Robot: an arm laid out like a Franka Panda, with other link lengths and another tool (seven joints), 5 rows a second.
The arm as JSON. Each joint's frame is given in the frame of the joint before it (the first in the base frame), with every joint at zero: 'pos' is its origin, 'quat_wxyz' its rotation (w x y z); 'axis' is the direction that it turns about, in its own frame. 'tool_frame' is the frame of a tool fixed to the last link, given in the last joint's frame.
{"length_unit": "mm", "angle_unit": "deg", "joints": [
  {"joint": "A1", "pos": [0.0, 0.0, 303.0], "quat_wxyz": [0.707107, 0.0, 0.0, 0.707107], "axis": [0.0, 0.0, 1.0]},
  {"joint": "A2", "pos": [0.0, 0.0, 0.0], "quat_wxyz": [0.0, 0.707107, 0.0, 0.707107], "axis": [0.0, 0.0, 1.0]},
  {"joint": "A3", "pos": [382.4, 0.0, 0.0], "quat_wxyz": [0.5, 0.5, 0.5, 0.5], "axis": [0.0, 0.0, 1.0]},
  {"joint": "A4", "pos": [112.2, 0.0, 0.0], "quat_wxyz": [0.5, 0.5, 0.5, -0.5], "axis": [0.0, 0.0, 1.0]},
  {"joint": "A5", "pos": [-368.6, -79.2, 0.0], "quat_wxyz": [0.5, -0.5, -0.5, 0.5], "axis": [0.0, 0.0, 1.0]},
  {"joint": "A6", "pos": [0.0, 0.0, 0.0], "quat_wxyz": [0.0, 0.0, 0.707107, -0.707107], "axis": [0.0, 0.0, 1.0]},
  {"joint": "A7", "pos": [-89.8, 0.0, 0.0], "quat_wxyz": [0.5, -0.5, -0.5, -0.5], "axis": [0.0, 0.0, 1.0]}
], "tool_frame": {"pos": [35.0, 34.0, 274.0], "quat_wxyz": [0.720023, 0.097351, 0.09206, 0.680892]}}
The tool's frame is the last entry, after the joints.
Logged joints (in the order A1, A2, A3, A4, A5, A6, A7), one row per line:
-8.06, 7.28, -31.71, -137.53, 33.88, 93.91, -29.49
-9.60, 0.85, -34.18, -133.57, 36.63, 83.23, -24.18
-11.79, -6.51, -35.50, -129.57, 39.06, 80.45, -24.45
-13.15, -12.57, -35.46, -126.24, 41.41, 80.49, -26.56
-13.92, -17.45, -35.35, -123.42, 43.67, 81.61, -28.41
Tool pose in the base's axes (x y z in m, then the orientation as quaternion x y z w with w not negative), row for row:
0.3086, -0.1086, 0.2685, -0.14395, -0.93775, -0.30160, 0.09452
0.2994, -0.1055, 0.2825, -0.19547, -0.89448, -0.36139, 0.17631
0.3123, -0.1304, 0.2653, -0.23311, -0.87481, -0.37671, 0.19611
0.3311, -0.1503, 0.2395, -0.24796, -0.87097, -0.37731, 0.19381
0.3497, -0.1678, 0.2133, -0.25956, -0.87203, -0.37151, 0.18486
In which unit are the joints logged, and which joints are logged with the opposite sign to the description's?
The joints are logged in degrees. Opposite sign: A2.
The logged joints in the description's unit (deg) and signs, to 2 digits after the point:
-8.06, -7.28, -31.71, -137.53, 33.88, 93.91, -29.49
-9.60, -0.85, -34.18, -133.57, 36.63, 83.23, -24.18
-11.79, 6.51, -35.50, -129.57, 39.06, 80.45, -24.45
-13.15, 12.57, -35.46, -126.24, 41.41, 80.49, -26.56
-13.92, 17.45, -35.35, -123.42, 43.67, 81.61, -28.41

